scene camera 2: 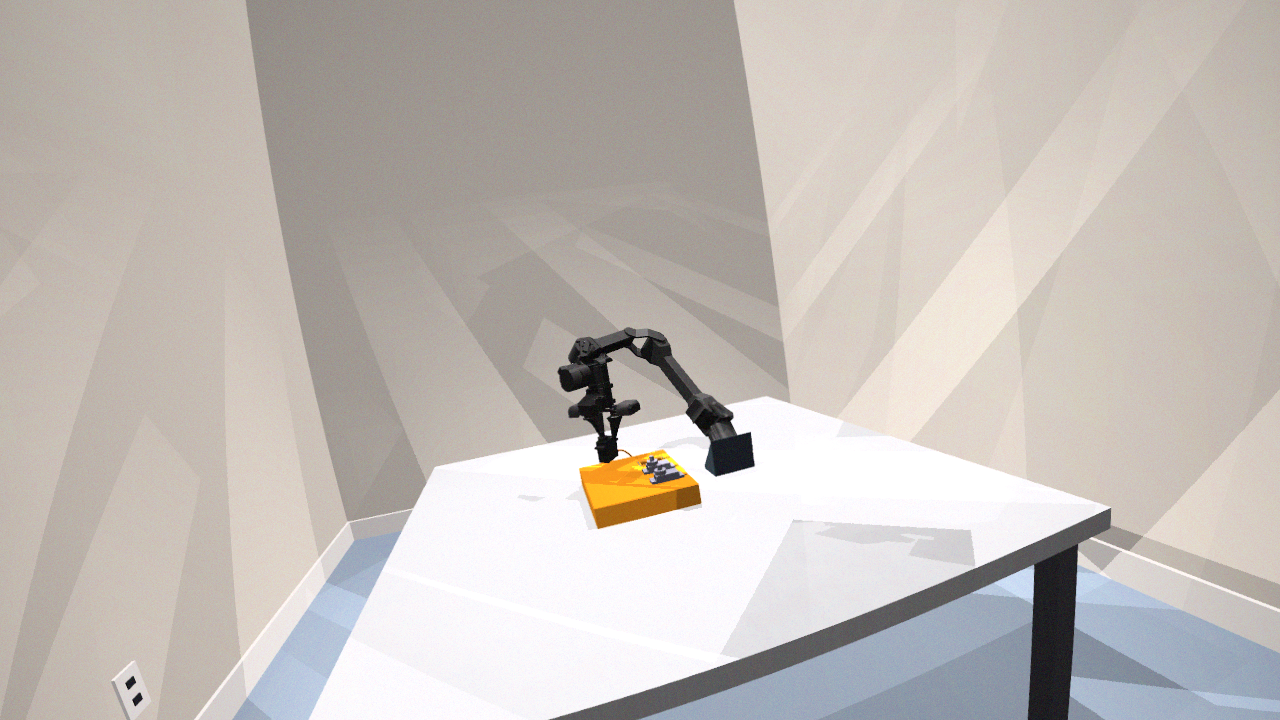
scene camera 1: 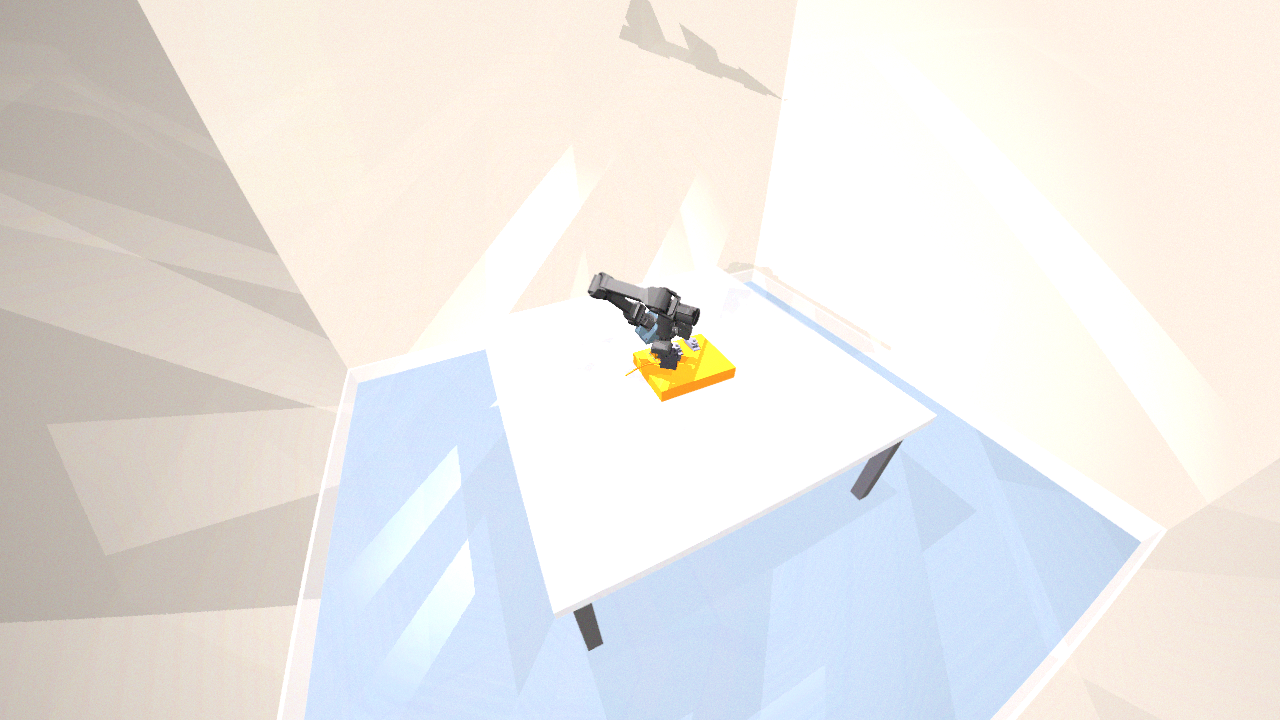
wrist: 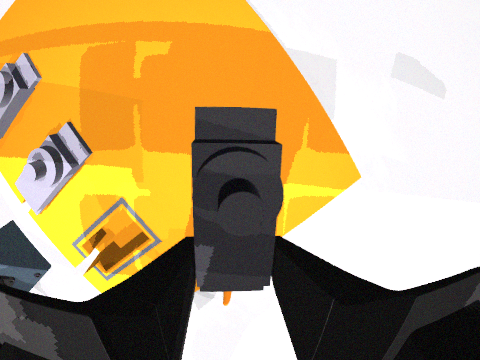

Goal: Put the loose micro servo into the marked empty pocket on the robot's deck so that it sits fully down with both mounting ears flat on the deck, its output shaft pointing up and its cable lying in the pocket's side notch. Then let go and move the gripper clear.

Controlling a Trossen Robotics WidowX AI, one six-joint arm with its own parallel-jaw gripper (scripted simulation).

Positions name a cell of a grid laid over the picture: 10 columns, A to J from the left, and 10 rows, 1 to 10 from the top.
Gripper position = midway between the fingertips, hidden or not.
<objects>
my gripper: scene camera 2 E7; scene camera 1 F5; wrist E7
</objects>
